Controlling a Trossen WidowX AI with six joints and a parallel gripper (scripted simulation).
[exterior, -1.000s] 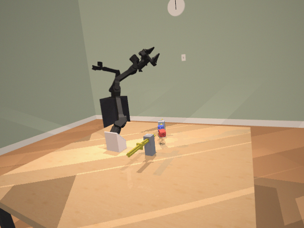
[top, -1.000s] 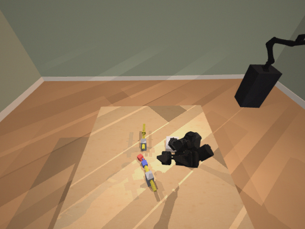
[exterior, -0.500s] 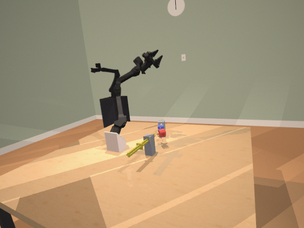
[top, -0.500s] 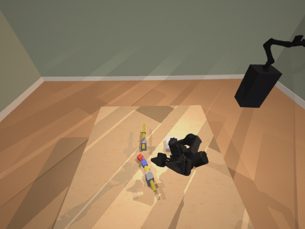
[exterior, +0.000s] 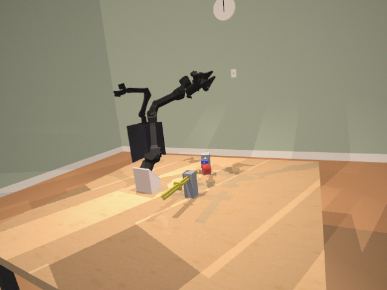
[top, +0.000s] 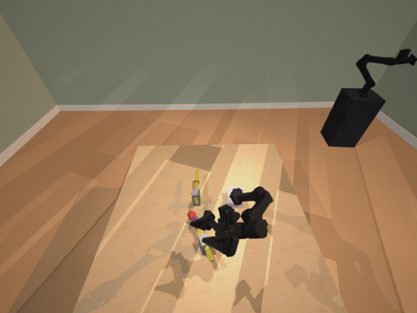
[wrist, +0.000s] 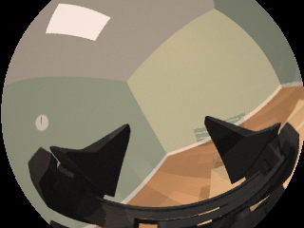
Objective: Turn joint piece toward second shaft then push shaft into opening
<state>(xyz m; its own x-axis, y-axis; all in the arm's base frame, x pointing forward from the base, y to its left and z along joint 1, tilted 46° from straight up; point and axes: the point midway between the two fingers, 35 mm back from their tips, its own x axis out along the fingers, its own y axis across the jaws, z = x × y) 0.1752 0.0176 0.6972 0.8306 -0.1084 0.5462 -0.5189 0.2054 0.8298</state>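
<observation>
My gripper tip is 510 mm above the red square joint piece, 340 mm to the left of it and 90 mm short of it.
</observation>
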